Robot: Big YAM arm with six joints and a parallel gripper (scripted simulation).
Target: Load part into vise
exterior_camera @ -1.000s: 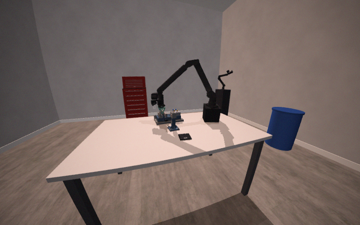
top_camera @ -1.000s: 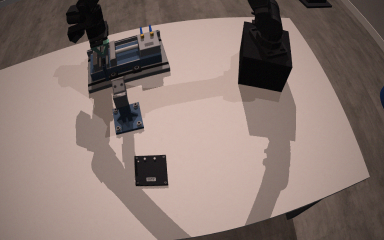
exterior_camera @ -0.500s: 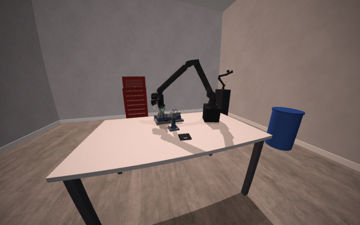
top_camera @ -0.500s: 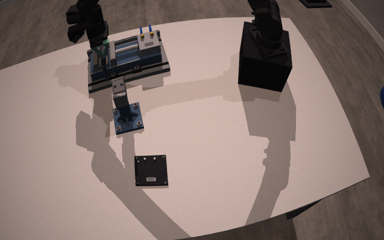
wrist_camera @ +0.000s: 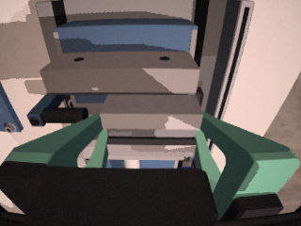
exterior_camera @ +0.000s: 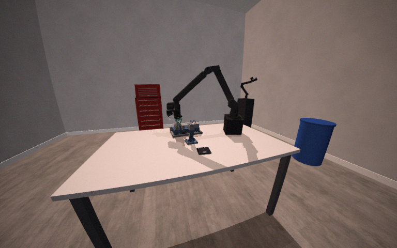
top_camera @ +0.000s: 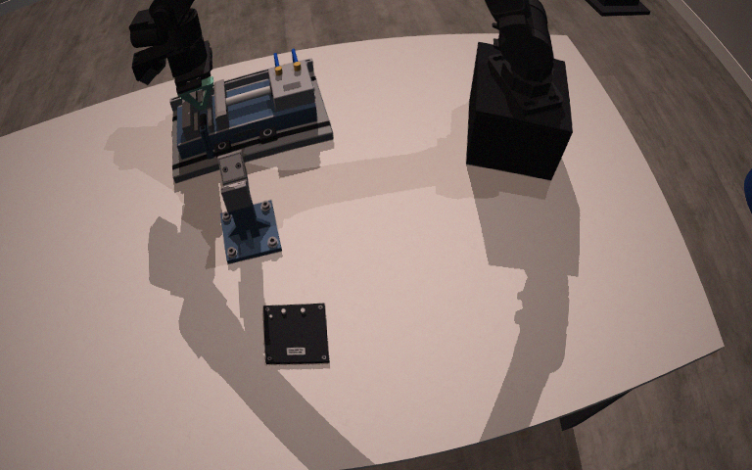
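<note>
Now: the part 10 mm above my hand. From my hand the other things lie so: fixed jaw (30 mm ahead, 20 mm to the left, 20 mm below); moving jaw (30 mm behind, 20 mm to the left, 20 mm below); dark short rod (70 mm to the left, 10 mm below).
</note>
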